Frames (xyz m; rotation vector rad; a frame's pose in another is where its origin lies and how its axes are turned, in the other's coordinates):
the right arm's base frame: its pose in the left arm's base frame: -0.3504 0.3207 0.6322 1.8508 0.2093 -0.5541
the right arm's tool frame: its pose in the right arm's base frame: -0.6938 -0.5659 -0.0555 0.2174 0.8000 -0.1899
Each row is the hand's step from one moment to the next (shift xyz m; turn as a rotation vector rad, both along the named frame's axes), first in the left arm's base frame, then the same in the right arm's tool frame.
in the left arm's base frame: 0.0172 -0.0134 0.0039 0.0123 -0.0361 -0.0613
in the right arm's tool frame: 0.0039 0.0189 0.0109 -0.0002 -0.0164 0.0703
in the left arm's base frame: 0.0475 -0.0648 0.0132 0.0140 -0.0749 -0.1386
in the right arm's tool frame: -0.0069 0.0670 0.0457 -0.0067 -0.0482 0.1505
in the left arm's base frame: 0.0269 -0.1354 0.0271 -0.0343 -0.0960 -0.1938
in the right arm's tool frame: -0.0692 0.0982 0.0733 -0.0447 -0.1025 0.1882
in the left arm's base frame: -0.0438 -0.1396 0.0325 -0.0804 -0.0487 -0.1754
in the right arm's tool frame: -0.1264 0.0631 0.0501 -0.0542 -0.1394 0.1312
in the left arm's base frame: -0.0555 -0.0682 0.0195 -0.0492 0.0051 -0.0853
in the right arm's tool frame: -0.0883 0.0136 0.0113 -0.0162 -0.0874 0.0427
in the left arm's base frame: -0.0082 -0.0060 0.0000 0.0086 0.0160 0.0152
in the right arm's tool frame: -0.0099 -0.0018 0.0012 0.0132 0.0074 -0.0182
